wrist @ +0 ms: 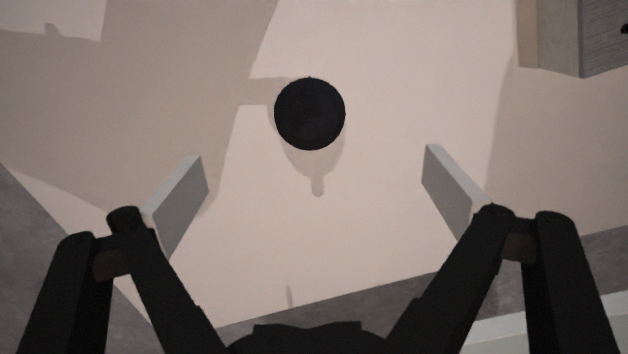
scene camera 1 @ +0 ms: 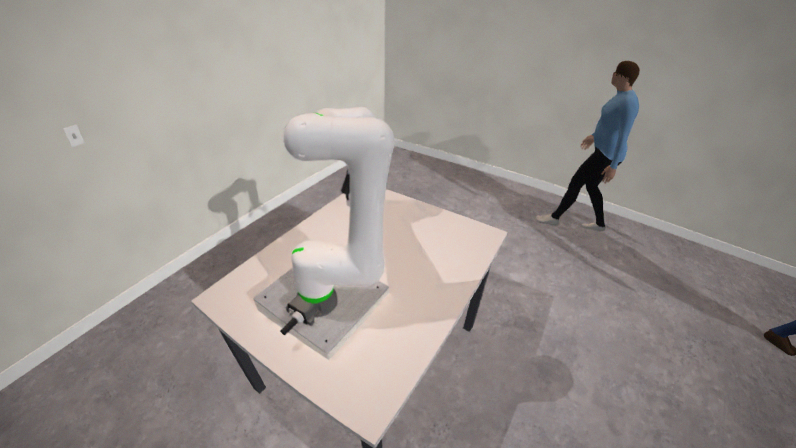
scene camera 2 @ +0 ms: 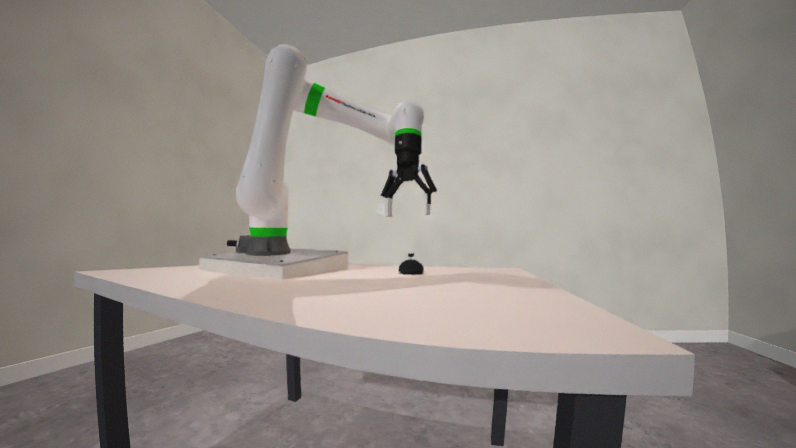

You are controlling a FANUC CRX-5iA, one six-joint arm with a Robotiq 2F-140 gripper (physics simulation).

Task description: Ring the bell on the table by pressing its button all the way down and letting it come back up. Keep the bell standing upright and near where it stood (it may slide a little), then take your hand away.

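Where they show: gripper, fingertip midpoint: (wrist: 312, 168) (scene camera 2: 407, 215); arm's base, link origin: (scene camera 1: 316, 300) (scene camera 2: 268, 253).
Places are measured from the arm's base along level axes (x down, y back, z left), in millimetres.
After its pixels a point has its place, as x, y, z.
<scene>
The black dome-shaped bell (scene camera 2: 411, 267) {32, -485, 87} (wrist: 309, 114) {10, -471, 114} stands upright on the table (scene camera 1: 384, 384) {55, 126, -358} (scene camera 2: 445, 322) {56, -622, -395} (wrist: 370, 240) {56, -469, 337}, with its small button on top in scene camera 2. In scene camera 1 the bell does not show. My gripper (scene camera 2: 408, 214) {-134, -465, 109} (wrist: 312, 168) {-134, -465, 109} is open and empty, pointing down. It hangs well above the bell, apart from it, with its two fingers spread wider than the dome. In the wrist view the bell lies between the fingers from side to side, a little above the line of the fingertips. In scene camera 1 the arm hides most of the gripper.
The arm's grey base plate (scene camera 1: 348, 322) {12, 13, -147} (scene camera 2: 314, 271) {46, -214, -38} (wrist: 557, 35) {24, -222, 139} is on the table, to the left of the bell in scene camera 2. A person in a blue top (scene camera 1: 615, 128) is on the floor beyond the table. Another person's brown shoe (scene camera 1: 779, 340) shows at the right edge.
</scene>
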